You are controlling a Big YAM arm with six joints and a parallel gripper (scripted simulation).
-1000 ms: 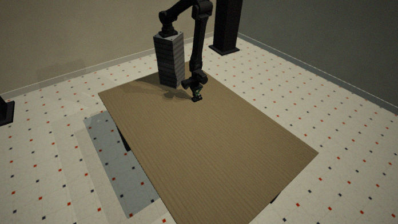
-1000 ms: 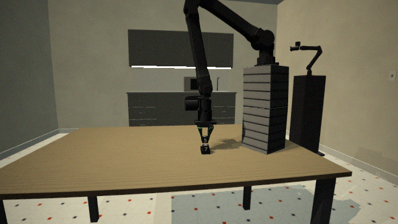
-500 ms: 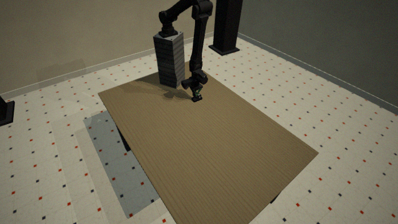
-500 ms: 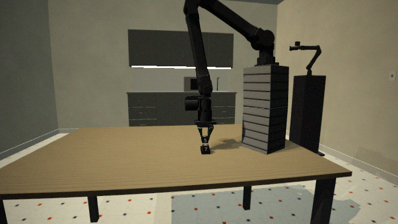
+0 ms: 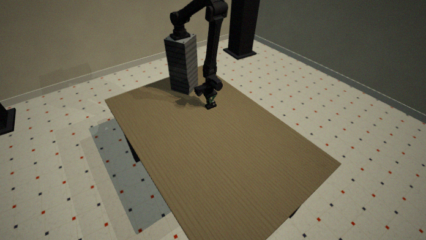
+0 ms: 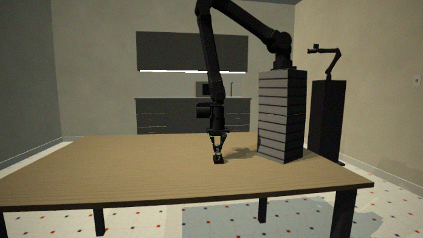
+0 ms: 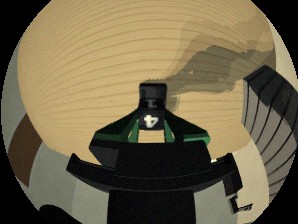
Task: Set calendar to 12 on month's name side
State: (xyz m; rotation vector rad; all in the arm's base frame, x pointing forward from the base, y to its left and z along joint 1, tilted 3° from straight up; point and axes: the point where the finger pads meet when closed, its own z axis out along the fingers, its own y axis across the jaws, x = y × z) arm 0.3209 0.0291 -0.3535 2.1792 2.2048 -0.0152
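Now: hand 5 cm above the black calendar tray and 1 cm to the right of it.
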